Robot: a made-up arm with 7 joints. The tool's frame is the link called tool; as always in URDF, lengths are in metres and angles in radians.
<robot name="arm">
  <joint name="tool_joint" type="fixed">
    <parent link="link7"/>
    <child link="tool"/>
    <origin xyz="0.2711 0.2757 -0.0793" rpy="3.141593 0 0"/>
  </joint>
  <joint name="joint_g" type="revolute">
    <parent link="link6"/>
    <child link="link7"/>
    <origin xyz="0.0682 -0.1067 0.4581"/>
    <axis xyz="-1 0 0"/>
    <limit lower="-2.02" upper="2.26" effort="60" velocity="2.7"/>
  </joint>
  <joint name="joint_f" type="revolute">
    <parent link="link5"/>
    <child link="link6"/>
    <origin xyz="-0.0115 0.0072 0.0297"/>
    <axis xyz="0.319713 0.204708 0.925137"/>
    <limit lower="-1.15" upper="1.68" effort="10" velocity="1.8"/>
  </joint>
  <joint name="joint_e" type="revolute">
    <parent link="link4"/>
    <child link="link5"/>
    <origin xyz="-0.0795 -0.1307 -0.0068"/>
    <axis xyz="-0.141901 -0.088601 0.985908"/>
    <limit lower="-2.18" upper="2.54" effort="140" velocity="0.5"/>
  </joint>
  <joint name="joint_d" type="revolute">
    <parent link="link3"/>
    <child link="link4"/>
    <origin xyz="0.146 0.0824 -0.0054"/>
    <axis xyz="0 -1 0"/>
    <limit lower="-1.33" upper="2.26" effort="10" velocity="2.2"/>
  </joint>
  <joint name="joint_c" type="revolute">
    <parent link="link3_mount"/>
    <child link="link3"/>
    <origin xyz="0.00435 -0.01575 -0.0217"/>
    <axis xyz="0 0 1"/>
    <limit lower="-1.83" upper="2.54" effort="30" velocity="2.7"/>
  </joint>
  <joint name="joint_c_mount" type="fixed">
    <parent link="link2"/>
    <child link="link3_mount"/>
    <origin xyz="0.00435 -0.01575 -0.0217"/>
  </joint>
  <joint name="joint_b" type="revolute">
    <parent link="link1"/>
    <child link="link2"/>
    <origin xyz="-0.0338 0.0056 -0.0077"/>
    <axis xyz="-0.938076 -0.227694 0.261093"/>
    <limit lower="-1.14" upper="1.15" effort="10" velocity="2.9"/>
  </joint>
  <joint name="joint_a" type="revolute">
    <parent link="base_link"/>
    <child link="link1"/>
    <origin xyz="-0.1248 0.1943 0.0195"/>
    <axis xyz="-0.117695 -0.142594 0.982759"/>
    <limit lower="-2.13" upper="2.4" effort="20" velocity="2.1"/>
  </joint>
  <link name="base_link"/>
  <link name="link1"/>
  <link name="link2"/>
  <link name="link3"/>
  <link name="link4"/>
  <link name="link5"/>
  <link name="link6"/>
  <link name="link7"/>
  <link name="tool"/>
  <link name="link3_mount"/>
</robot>
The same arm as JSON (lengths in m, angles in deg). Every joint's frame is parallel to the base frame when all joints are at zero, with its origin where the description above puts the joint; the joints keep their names.
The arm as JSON. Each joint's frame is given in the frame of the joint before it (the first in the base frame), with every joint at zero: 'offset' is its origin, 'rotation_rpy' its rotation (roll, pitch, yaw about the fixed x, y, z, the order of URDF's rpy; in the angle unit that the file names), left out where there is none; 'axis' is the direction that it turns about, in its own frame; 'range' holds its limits. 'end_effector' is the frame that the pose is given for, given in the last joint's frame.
{"length_unit": "m", "angle_unit": "deg", "chain": [{"id": "joint_a", "offset": [-0.1248, 0.1943, 0.0195], "axis": [-0.117695, -0.142594, 0.982759], "range": [-122.04, 137.51]}, {"id": "joint_b", "offset": [-0.0338, 0.0056, -0.0077], "axis": [-0.938076, -0.227694, 0.261093], "range": [-65.32, 65.89]}, {"id": "joint_c", "offset": [0.0087, -0.0315, -0.0434], "axis": [0.0, 0.0, 1.0], "range": [-104.85, 145.53]}, {"id": "joint_d", "offset": [0.146, 0.0824, -0.0054], "axis": [0.0, -1.0, 0.0], "range": [-76.2, 129.49]}, {"id": "joint_e", "offset": [-0.0795, -0.1307, -0.0068], "axis": [-0.141901, -0.088601, 0.985908], "range": [-124.9, 145.53]}, {"id": "joint_f", "offset": [-0.0115, 0.0072, 0.0297], "axis": [0.319713, 0.204708, 0.925137], "range": [-65.89, 96.26]}, {"id": "joint_g", "offset": [0.0682, -0.1067, 0.4581], "axis": [-1.0, 0.0, 0.0], "range": [-115.74, 129.49]}], "end_effector": {"offset": [0.2711, 0.2757, -0.0793], "rotation_rpy": [-180.0, 0.0, 0.0]}}
